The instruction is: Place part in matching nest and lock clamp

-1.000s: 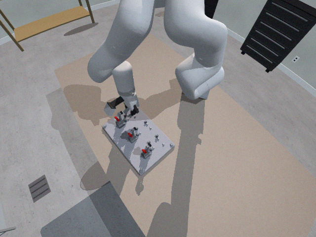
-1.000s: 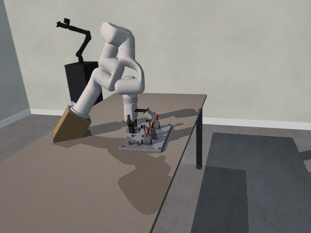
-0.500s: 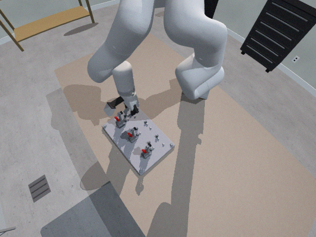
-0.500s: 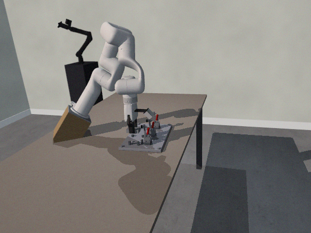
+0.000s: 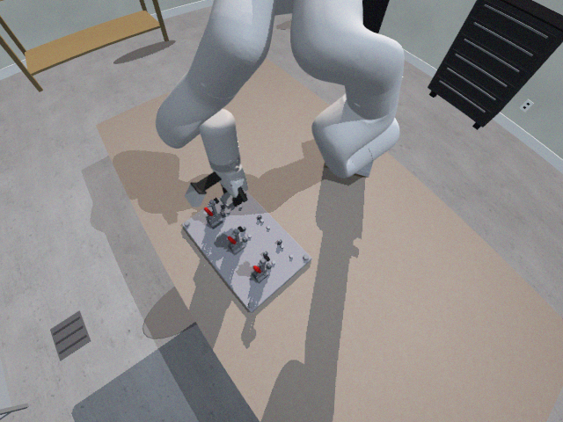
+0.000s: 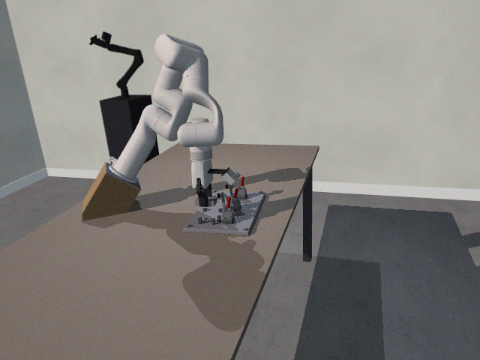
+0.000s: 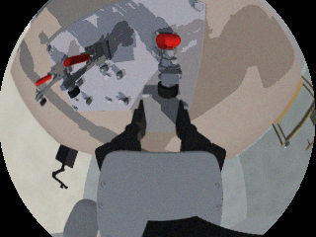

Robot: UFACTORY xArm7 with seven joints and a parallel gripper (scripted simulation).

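My hand is 11 cm to the right of the grey fixture plate, 9 cm above it and 3 cm short of it. Round my hand: grey block part 1 cm below.
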